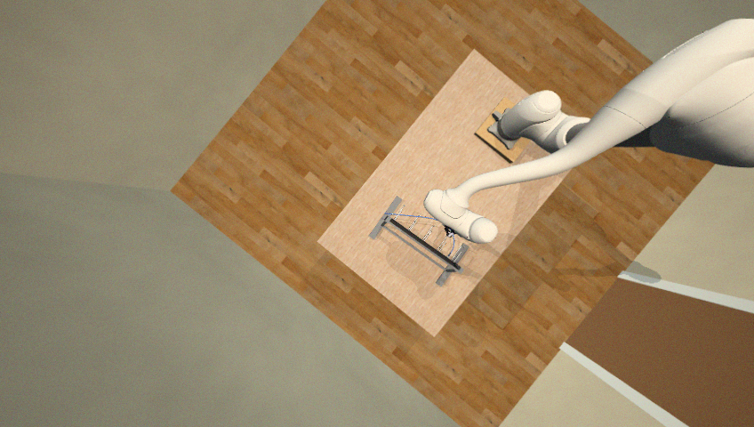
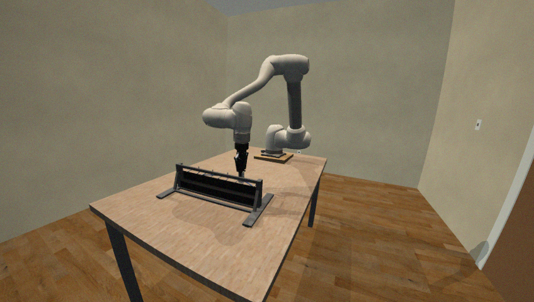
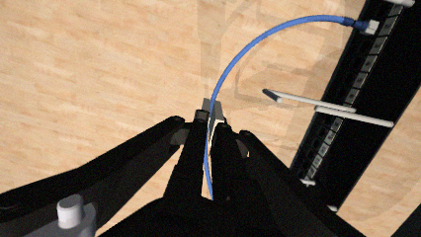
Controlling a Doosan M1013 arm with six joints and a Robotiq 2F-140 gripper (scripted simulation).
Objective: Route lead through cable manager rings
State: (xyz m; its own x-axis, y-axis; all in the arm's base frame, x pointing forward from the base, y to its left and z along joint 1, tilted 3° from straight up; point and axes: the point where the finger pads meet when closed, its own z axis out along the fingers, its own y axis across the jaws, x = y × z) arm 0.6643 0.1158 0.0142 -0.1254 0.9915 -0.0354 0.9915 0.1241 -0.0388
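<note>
Right now my hand is 17 cm short of the rack, 3 cm to the left of it and 1 cm below it.
</note>
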